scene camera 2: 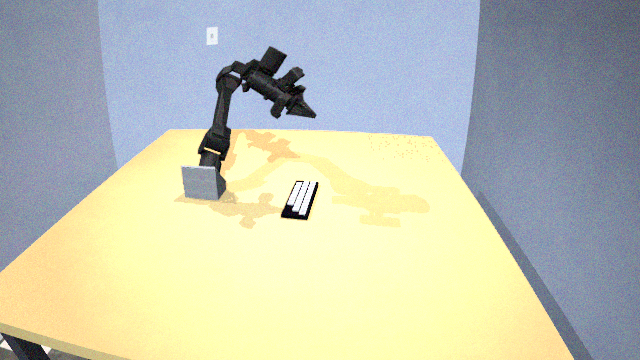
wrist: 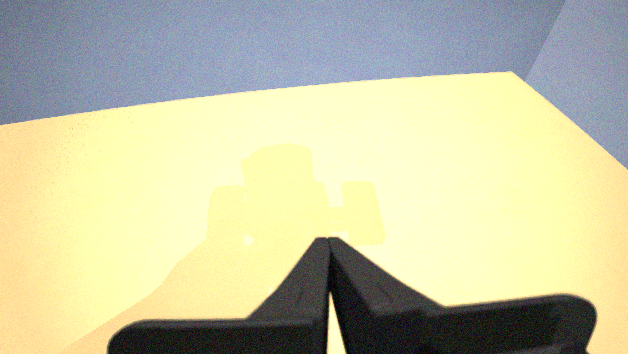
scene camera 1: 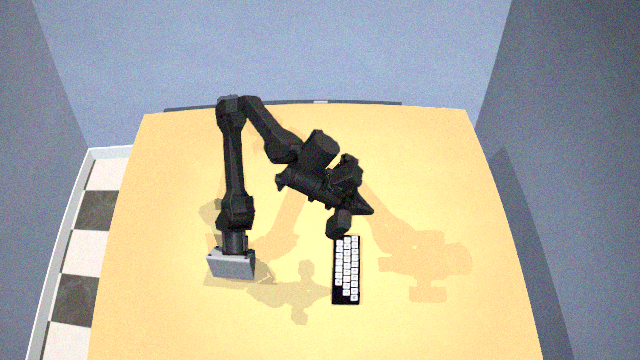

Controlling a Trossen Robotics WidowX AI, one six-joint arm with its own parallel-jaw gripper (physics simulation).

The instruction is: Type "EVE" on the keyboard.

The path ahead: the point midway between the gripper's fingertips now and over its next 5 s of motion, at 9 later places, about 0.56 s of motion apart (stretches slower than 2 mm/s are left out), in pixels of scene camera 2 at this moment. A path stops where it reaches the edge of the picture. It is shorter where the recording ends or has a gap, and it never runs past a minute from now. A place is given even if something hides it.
My gripper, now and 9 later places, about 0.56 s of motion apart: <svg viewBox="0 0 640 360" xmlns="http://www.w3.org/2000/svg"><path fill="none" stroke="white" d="M315 116L315 117L312 120L310 121L308 122L307 122L309 137L310 163L311 171L311 185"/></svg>
